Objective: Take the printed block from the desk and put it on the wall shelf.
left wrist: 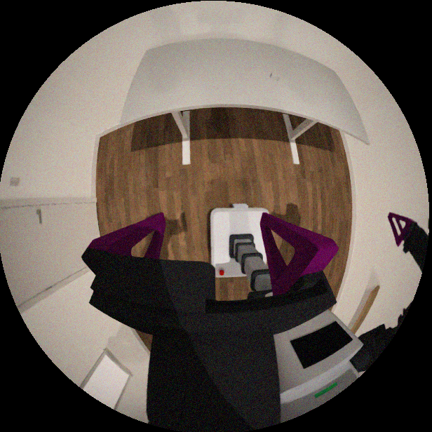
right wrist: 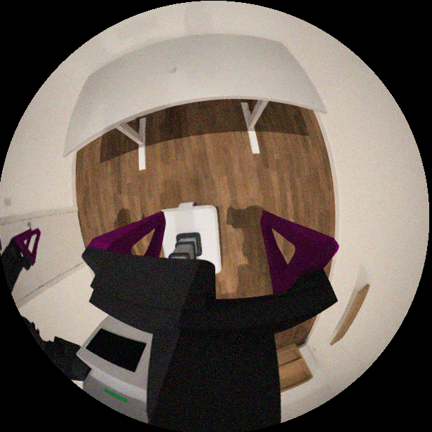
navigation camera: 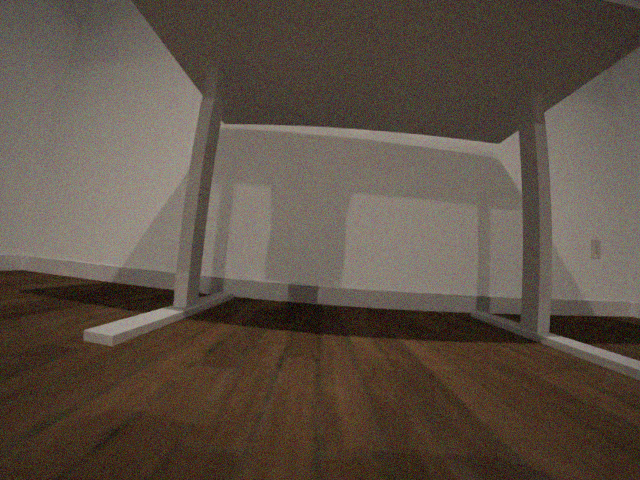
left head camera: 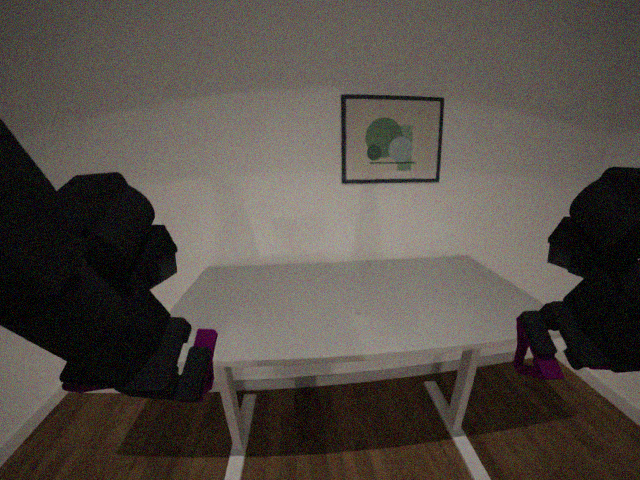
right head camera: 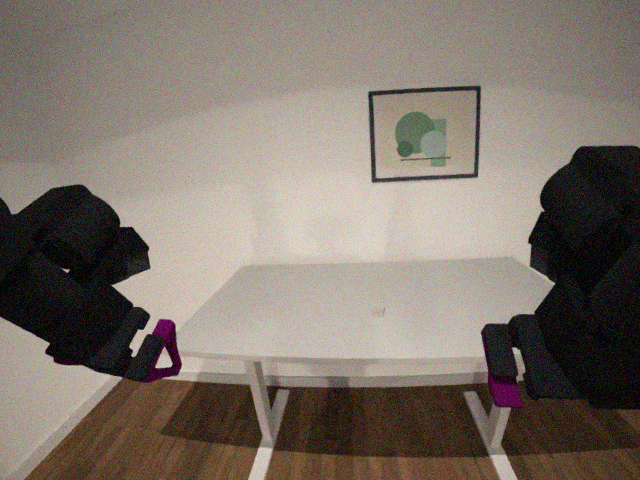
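Note:
A small pale block [right head camera: 378, 311] [left wrist: 274, 76] [right wrist: 172, 70] lies on the light grey desk [left head camera: 310, 330] [right head camera: 289, 310] [left wrist: 215, 75] [right wrist: 225, 70], about midway across its top in the right head view; its print is too small to make out. In the left head view it barely stands out from the desk. The wall shelf, a brown plank [left wrist: 366, 305] [right wrist: 351, 315], shows at the lower right of both wrist views. My left gripper [left wrist: 212, 217] is open and empty, in front of the desk and away from the block. My right gripper [right wrist: 212, 216] is open and empty, also in front of the desk.
A framed picture [left head camera: 392, 180] [right head camera: 424, 179] hangs above the desk. The desk's legs [left head camera: 231, 408] [right head camera: 261, 403] [navigation camera: 193, 206] stand on long feet reaching forward. A brown open cabinet [right wrist: 296, 367] shows at the lower right of the right wrist view. Walls stand behind and beside the desk.

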